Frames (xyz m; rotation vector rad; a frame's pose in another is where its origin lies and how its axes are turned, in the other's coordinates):
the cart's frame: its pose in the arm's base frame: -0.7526 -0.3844 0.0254 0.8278 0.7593 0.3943
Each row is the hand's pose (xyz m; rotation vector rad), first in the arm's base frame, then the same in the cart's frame.
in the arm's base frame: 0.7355 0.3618 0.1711 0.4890 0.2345 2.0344
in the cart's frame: 1.3772 0.5386 0.7783 -0.6922 0.4331 1.4317
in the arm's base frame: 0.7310 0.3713 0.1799 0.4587 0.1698 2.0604
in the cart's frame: 1.3758 0.5516 0.7739 -0.7349 0.4032 1.4735
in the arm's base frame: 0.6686 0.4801 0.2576 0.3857 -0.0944 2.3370
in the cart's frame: 1.3627 0.6820 0.7064 -0.8495 0.3900 1.8046
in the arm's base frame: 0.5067 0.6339 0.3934 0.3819 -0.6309 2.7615
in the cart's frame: 1.2828 0.8888 0.5679 -0.8853 0.3154 2.4232
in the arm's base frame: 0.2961 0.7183 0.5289 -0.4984 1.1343 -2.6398
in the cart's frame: 1.1295 1.0533 0.4291 -0.6557 0.1235 3.0661
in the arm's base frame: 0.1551 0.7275 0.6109 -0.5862 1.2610 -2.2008
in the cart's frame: 1.0030 1.1269 0.3565 0.2721 0.0405 -2.8247
